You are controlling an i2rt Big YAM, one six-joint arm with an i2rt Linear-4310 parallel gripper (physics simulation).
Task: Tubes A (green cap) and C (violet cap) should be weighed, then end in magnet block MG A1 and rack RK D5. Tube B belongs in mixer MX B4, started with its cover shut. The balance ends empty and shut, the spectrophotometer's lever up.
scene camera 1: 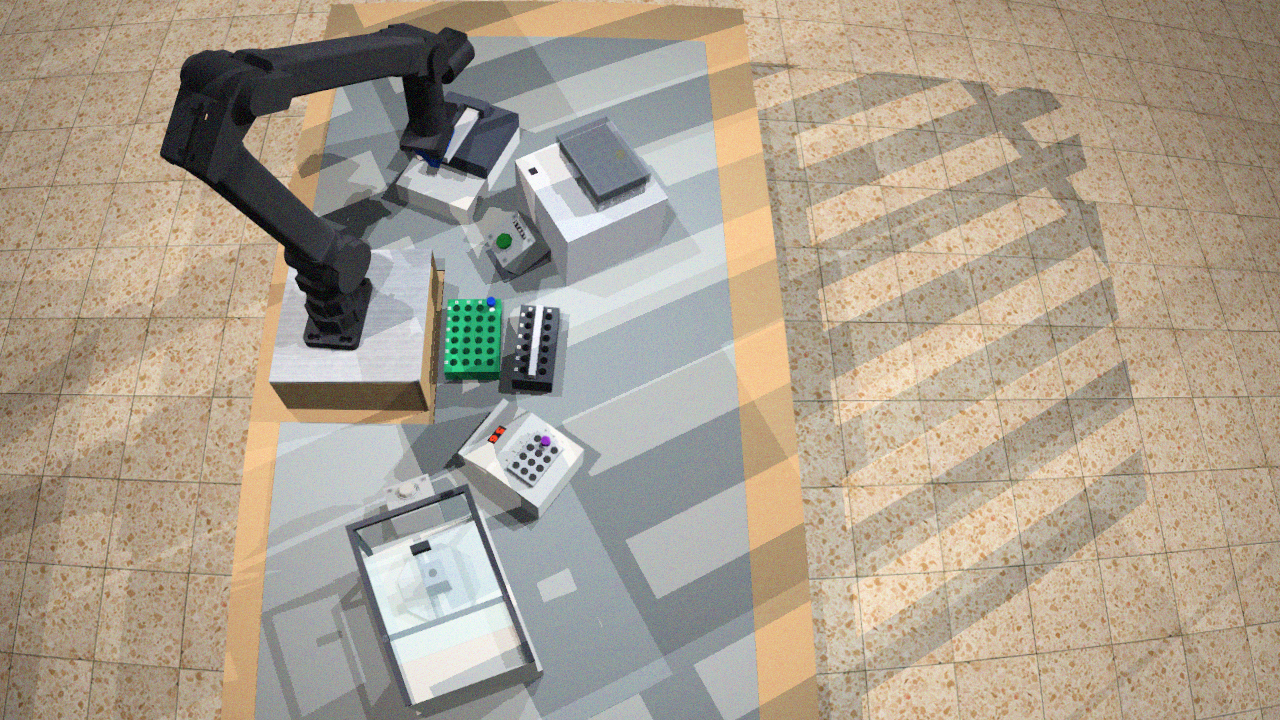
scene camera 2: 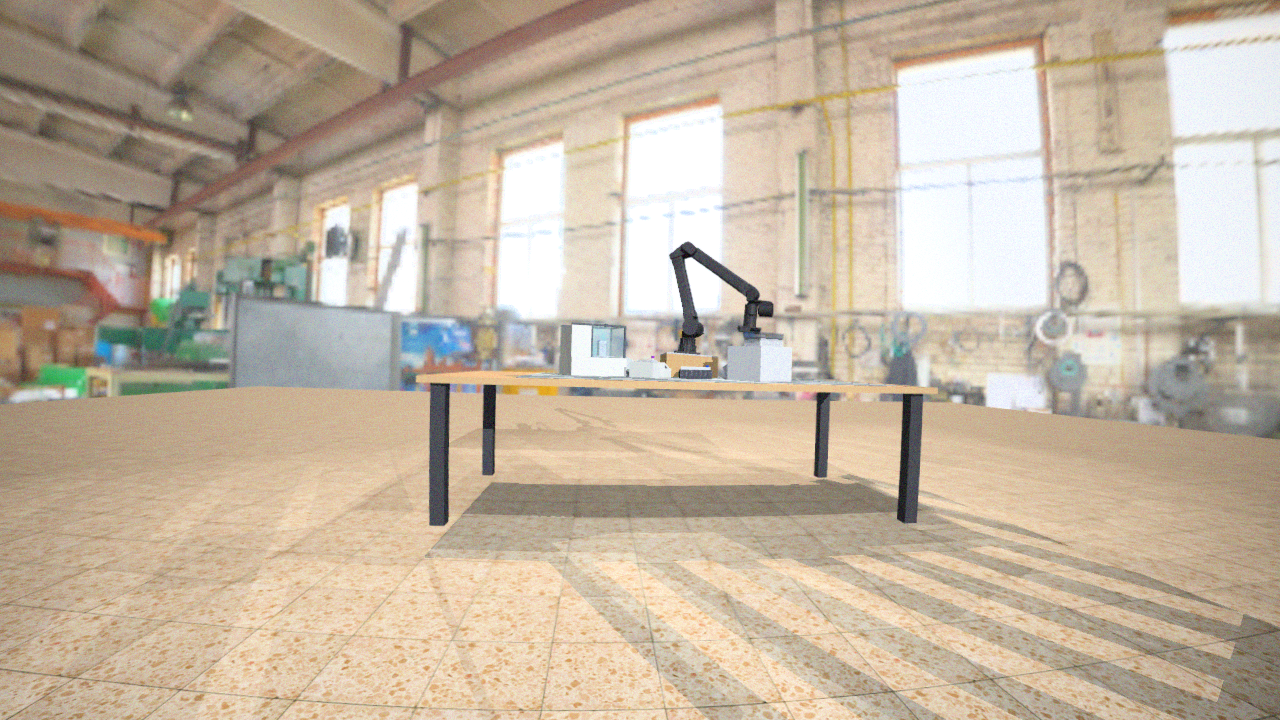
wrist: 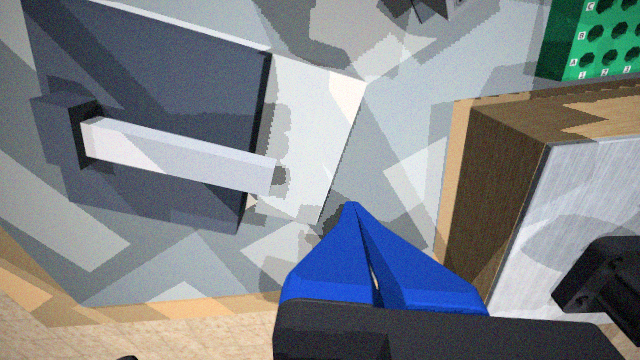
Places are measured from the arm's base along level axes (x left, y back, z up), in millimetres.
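Pixels of known places: gripper, fingertip midpoint: [scene camera 1: 435, 166] [wrist: 350, 211]; arm's base, origin of the base link: [scene camera 1: 339, 314] [scene camera 2: 686, 355] [wrist: 632, 269].
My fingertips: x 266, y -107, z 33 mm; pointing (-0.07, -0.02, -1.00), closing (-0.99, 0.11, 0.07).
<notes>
Ahead of a thing's pixels: the offset from my fingertips to its top centre. "spot": to the spot under its first point.
My gripper [scene camera 1: 433, 160] [wrist: 350, 211] is shut and empty, its blue tips beside the front of the spectrophotometer @(dy -14, dx +95, dz -30 mm) [scene camera 1: 497, 138] [wrist: 200, 85]. Its white lever @(dy -16, dx +101, dz -34 mm) [scene camera 1: 463, 134] [wrist: 180, 156] runs across the dark top, its free end past the dark part's edge. The blue-capped tube @(dy -117, dx -195, dz -78 mm) [scene camera 1: 490, 301] stands in a corner of the green rack @(dy -93, dx -245, dz -102 mm) [scene camera 1: 472, 375] [wrist: 550, 56]. The violet-capped tube @(dy -230, dx -429, dz -45 mm) [scene camera 1: 546, 440] stands in the white block with the red display @(dy -192, dx -436, dz -62 mm) [scene camera 1: 512, 480]. The mixer @(dy -217, dx -26, dz +58 mm) [scene camera 1: 608, 237] [scene camera 2: 760, 360] has its grey cover @(dy -264, dx +7, dz +58 mm) [scene camera 1: 604, 159] down. The magnet block @(spot: dy -198, dx -317, dz -112 mm) [scene camera 1: 533, 385] shows no cap. The balance @(dy -103, dx -646, dz +90 mm) [scene camera 1: 500, 577] [scene camera 2: 577, 349] shows no tube. No green-capped tube shows.
A box with a green button @(dy -125, dx -90, dz -58 mm) [scene camera 1: 503, 240] stands between spectrophotometer and mixer. The arm's base stands on a raised block [scene camera 1: 393, 358] [wrist: 575, 210], right of the gripper in the wrist view. A small control box @(dy -40, dx -519, dz -58 mm) [scene camera 1: 407, 490] stands by the balance.
</notes>
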